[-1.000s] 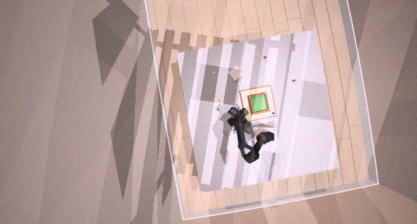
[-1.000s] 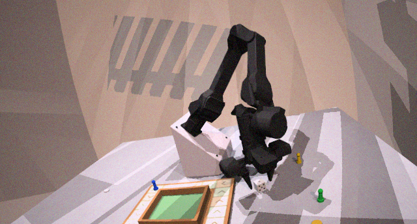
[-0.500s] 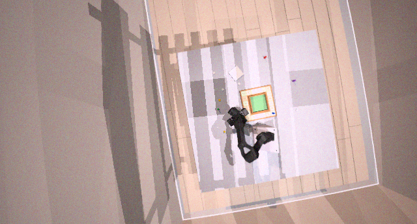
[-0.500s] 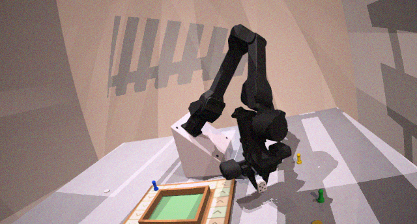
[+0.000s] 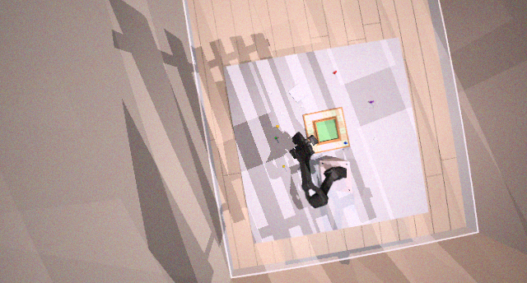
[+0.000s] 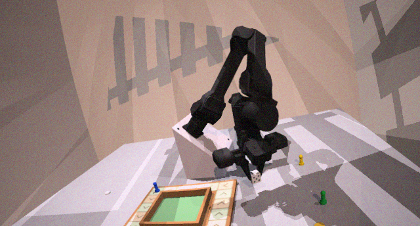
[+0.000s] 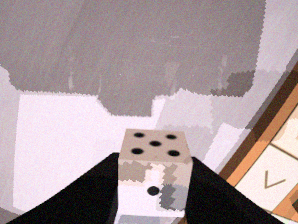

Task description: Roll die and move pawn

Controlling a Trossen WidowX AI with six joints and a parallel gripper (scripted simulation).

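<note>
The blue pawn lies 2 cm ahead of my gripper tip, 32 cm to the right of it and 2 cm below it. The rest, counted from my gripper tip: green pawn: 6 cm ahead, 17 cm to the left, 3 cm below; white die: right at my gripper tip; yellow pawn: 14 cm behind, 12 cm to the left, 3 cm below.
</note>
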